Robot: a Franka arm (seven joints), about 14 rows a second.
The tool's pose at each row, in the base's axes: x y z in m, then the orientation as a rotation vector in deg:
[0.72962, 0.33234, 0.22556, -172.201, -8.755, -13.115]
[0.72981, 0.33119, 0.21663, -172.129, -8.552, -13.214]
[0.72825, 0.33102, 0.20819, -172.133, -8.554, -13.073]
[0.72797, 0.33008, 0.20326, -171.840, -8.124, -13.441]
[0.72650, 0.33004, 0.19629, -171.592, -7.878, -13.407]
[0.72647, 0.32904, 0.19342, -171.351, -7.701, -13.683]
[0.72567, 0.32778, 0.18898, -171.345, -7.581, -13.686]
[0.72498, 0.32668, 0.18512, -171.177, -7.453, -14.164]
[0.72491, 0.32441, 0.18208, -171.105, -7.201, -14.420]
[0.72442, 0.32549, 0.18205, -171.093, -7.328, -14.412]
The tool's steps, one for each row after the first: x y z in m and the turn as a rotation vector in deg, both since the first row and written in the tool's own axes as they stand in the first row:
[-0.00132, 0.00218, 0.00864, 0.060, 0.081, 0.132]
[-0.00419, 0.00315, 0.01667, 0.071, -0.012, 0.138]
[-0.00532, 0.00462, 0.02134, 0.321, 0.276, 0.417]
[-0.00787, 0.00530, 0.02796, 0.569, 0.290, 0.592]
[-0.00844, 0.00661, 0.03064, 0.777, 0.502, 0.706]
[-0.01003, 0.00828, 0.03472, 0.782, 0.510, 0.786]
[-0.01142, 0.00973, 0.03826, 0.894, 0.847, 0.856]
[-0.01217, 0.01231, 0.04094, 0.934, 1.033, 1.014]
[-0.01256, 0.01120, 0.04104, 0.948, 1.024, 0.930]

